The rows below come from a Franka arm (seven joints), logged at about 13 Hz.
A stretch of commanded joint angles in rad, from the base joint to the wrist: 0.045, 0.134, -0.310, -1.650, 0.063, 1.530, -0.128; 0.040, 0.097, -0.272, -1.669, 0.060, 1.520, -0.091; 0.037, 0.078, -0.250, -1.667, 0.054, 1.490, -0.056; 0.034, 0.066, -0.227, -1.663, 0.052, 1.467, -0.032; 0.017, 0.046, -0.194, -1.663, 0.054, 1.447, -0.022; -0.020, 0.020, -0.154, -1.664, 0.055, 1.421, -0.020; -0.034, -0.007, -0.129, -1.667, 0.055, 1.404, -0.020; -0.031, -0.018, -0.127, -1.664, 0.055, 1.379, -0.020
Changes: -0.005, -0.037, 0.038, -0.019, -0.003, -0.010, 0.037; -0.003, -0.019, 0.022, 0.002, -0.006, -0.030, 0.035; -0.003, -0.012, 0.023, 0.004, -0.002, -0.023, 0.024; -0.017, -0.020, 0.033, 0.000, 0.002, -0.020, 0.010; -0.037, -0.026, 0.040, -0.001, 0.001, -0.026, 0.002; -0.014, -0.027, 0.025, -0.003, 0.000, -0.017, 0.000; 0.003, -0.011, 0.002, 0.003, 0.000, -0.025, 0.000
